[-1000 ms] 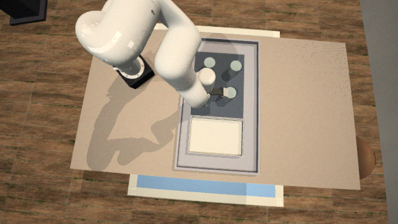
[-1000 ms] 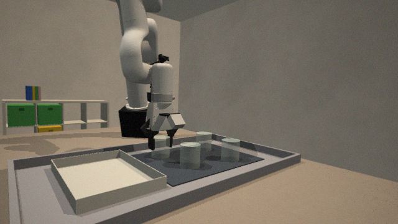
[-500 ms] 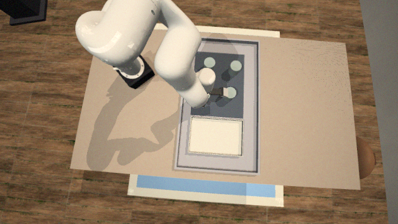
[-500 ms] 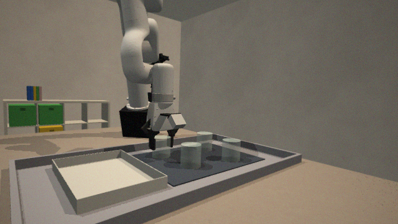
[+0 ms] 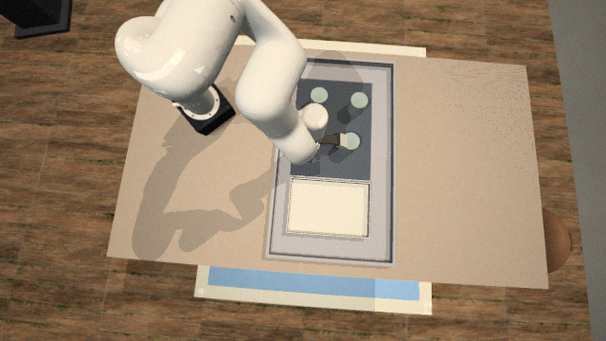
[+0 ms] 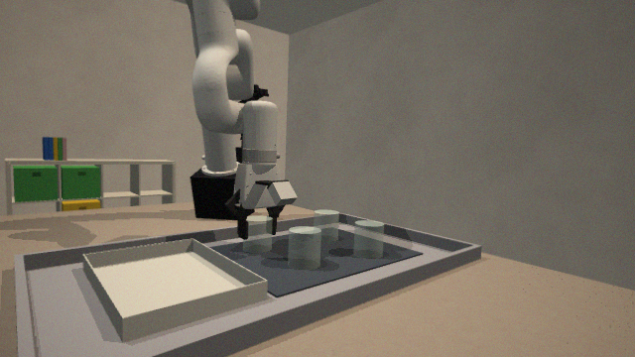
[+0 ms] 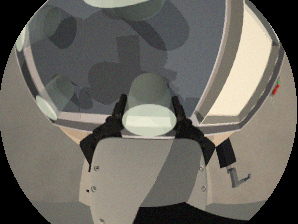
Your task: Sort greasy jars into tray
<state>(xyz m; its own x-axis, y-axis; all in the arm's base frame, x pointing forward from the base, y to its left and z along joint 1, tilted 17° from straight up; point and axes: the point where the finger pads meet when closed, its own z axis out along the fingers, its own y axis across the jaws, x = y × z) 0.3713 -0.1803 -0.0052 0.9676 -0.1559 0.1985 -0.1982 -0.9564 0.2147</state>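
Right now the cream tray is 40 mm ahead of my hand, 230 mm to the right of it and 40 mm below it. From my hand the other things lie so: dark drying mat: 100 mm ahead, 80 mm to the left, 50 mm below; rimmed steel table top: 90 mm ahead, 30 mm to the right, 50 mm below.
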